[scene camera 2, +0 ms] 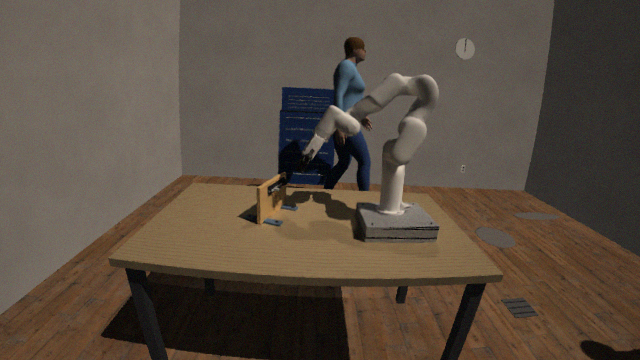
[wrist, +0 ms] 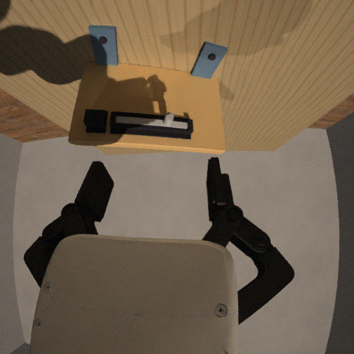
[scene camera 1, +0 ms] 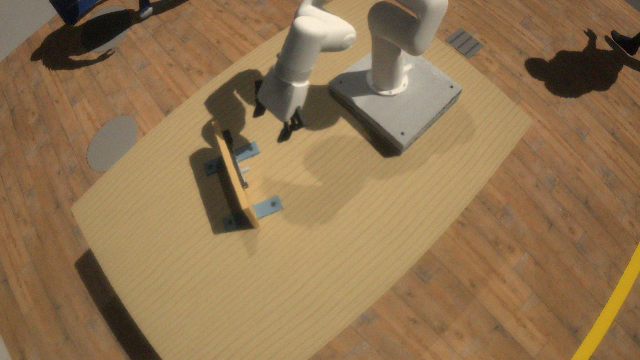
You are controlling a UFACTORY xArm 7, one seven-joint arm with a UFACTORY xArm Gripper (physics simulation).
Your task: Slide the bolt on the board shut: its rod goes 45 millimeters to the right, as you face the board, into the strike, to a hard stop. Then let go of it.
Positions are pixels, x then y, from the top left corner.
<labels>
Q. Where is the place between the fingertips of my gripper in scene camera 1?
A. At 269,128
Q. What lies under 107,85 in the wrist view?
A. An orange board.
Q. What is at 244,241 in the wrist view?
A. My gripper.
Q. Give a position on an orange board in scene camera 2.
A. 267,205
</labels>
